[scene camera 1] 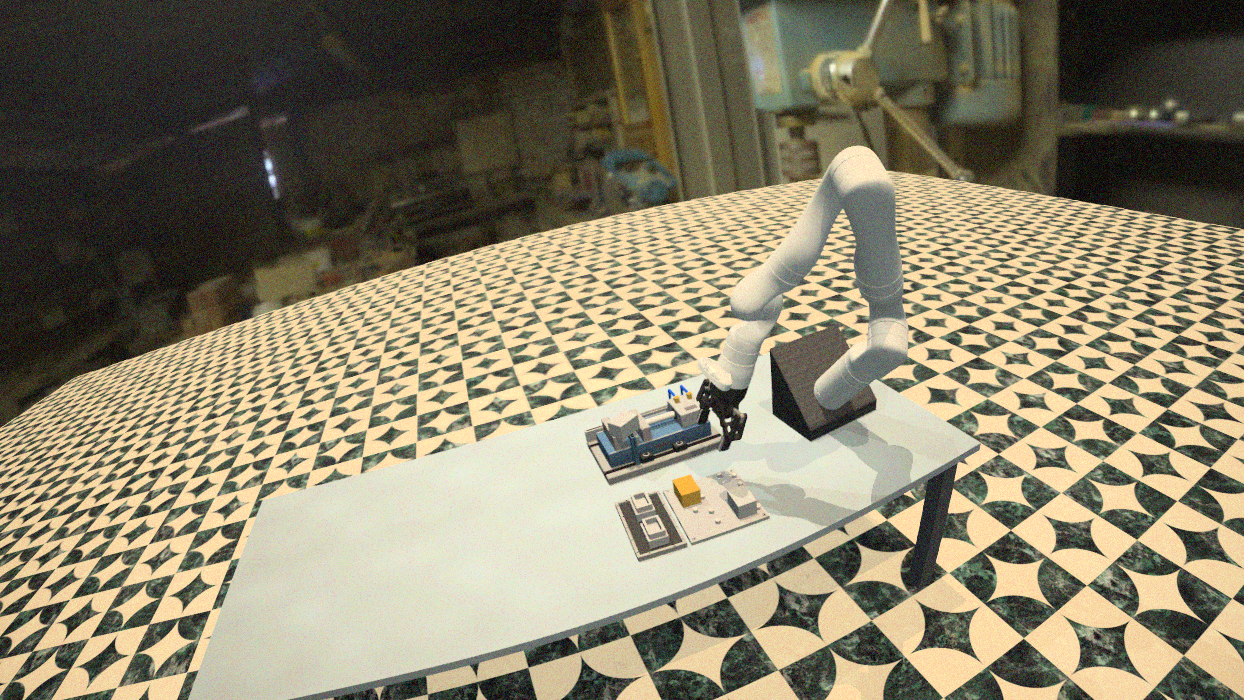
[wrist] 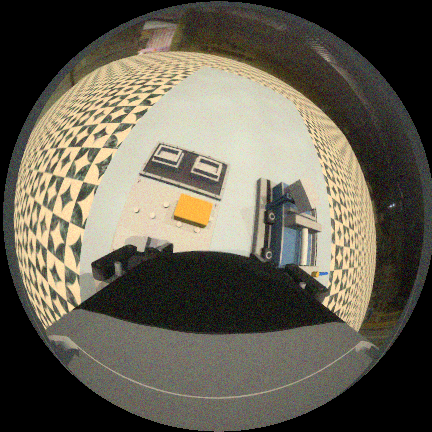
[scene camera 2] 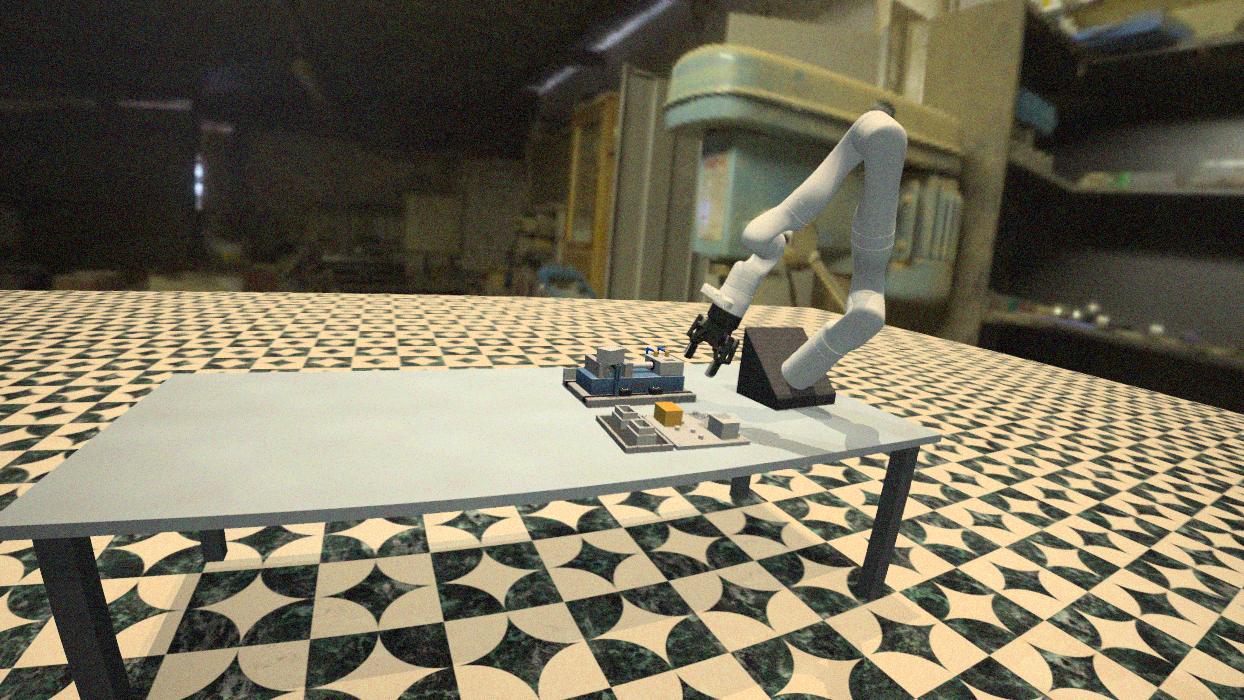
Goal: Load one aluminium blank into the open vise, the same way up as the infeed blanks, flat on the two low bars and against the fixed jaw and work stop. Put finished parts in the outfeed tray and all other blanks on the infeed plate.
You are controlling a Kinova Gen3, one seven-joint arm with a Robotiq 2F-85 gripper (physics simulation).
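Places are measured from the arm's base along level axes (x ahead, y left, z up), in millimetres.
Pixels of known places: gripper, between the fingertips: (scene camera 1: 711, 436) (scene camera 2: 697, 366); arm's base, origin of its link: (scene camera 1: 829, 392) (scene camera 2: 795, 375).
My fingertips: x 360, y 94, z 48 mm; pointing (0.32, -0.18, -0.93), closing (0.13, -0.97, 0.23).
Ahead of a thing's pixels: the offset from my fingertips to its top centre. "spot": to the spot under its first point.
My gripper (scene camera 1: 715, 432) (scene camera 2: 701, 364) (wrist: 210, 257) is open and empty, above the table beside the near end of the blue vise @(dx +79, dy -209, dz -27 mm) (scene camera 1: 665, 432) (scene camera 2: 643, 381) (wrist: 287, 240). A grey block @(dx +153, dy -161, dz +6 mm) (scene camera 1: 621, 424) (scene camera 2: 608, 355) (wrist: 302, 194) sits askew at the vise's far end; whether it is a blank or a vise part I cannot tell. The low bars are not distinguishable. On the pale infeed plate @(dx +31, dy +73, dz -118 mm) (scene camera 1: 702, 526) (wrist: 135, 230) stand a grey blank @(dx -15, dy +119, dz -82 mm) (scene camera 1: 742, 500) (scene camera 2: 722, 424) (wrist: 159, 244), partly hidden by a finger in the wrist view, and an orange block @(dx +75, dy +29, dz -82 mm) (scene camera 1: 686, 491) (scene camera 2: 668, 413) (wrist: 193, 210).
The dark outfeed tray (scene camera 1: 630, 522) (wrist: 186, 165) adjoins the infeed plate and holds two pocketed grey parts @(spot: dx +173, dy +25, dz -99 mm) (scene camera 1: 642, 502) @(spot: dx +175, dy +124, dz -100 mm) (scene camera 1: 654, 531) (wrist: 167, 155) (wrist: 206, 168). Small white pins stand on the infeed plate. The arm's dark wedge base (scene camera 1: 817, 383) (scene camera 2: 778, 370) stands beyond the vise's near end.
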